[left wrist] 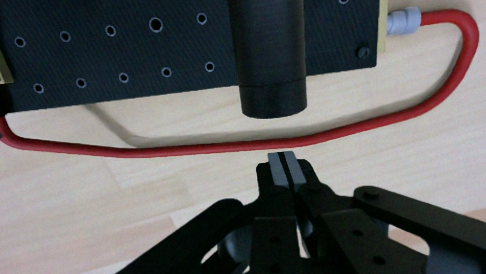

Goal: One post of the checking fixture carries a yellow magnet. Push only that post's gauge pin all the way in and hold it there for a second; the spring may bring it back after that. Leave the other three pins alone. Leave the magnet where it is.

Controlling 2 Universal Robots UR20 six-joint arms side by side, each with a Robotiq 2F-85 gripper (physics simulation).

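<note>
A black cylindrical gauge pin handle (pixel 270 60) comes down from the top edge in the left wrist view. Its rounded end reaches past the edge of the black perforated base plate (pixel 135 57). The post it belongs to and the yellow magnet do not show. My left gripper (pixel 280 167) is shut and empty. Its fingertips lie just below the handle's end in the picture, apart from it, with a red hose crossing between them. The height between fingertips and handle is hard to tell. My right gripper does not show.
The red hose (pixel 200 149) runs across the picture close to the fingertips and curves up at the right to a light grey-blue fitting (pixel 404 21) beside the plate. A brass-coloured piece (pixel 4 70) shows at the left edge. Pale wooden table top (pixel 125 200) lies below.
</note>
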